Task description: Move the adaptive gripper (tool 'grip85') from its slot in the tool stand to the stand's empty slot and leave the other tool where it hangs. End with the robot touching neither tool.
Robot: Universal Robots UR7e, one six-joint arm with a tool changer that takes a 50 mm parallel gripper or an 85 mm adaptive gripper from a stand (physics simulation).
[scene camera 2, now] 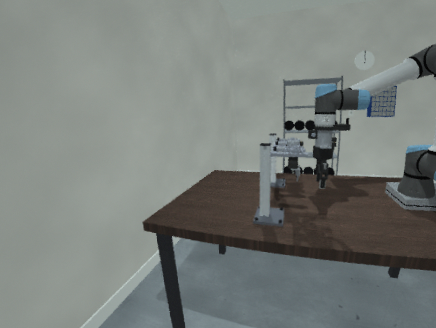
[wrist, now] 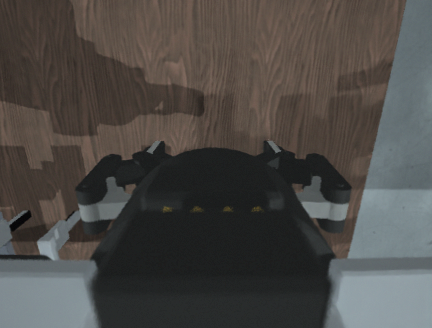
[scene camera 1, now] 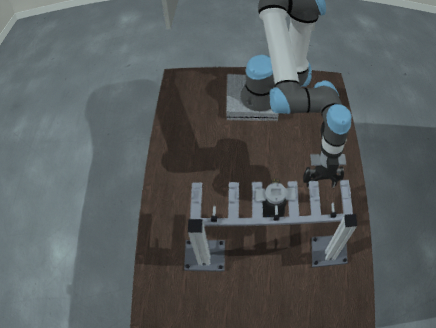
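Pixels of known places: arm's base, origin of the base link: point(scene camera 2: 415, 191) point(scene camera 1: 258, 97).
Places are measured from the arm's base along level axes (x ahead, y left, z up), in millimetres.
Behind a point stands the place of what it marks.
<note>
The arm carries the adaptive gripper point(scene camera 1: 324, 177) point(scene camera 2: 321, 184) point(wrist: 215, 145) on its wrist. Its fingers are spread open with nothing between them. It hangs upright above the table, on the robot-base side of the tool stand point(scene camera 1: 245, 221) {z 225, x 658, y -182 mm} point(scene camera 2: 265, 180) {z 111, x 743, y 140 mm}, in front of the right-hand slot in scene camera 1 and outside it. That slot, between the two right prongs, is empty. The left-hand slot is also empty. The other tool point(scene camera 1: 276, 193) {z 230, x 588, y -76 mm} point(scene camera 2: 293, 162) {z 143, x 594, y -42 mm} hangs in the middle slot, apart from the gripper. Light grey parts, probably its fingers, show at lower left in the wrist view.
The stand's right post point(scene camera 1: 340, 237) {z 174, x 759, y 109 mm} and left post point(scene camera 1: 201, 245) {z 153, x 683, y -320 mm} rise from plates on the wooden table point(scene camera 1: 250, 295) {z -58, x 827, y -188 mm} point(scene camera 2: 215, 220) {z -58, x 952, y 172 mm} point(wrist: 240, 60) {z -58, x 442, y 168 mm}. The robot base stands on a light block point(scene camera 1: 235, 107) {z 1, x 39, y -106 mm} at the back. The table's right edge lies close beside the gripper.
</note>
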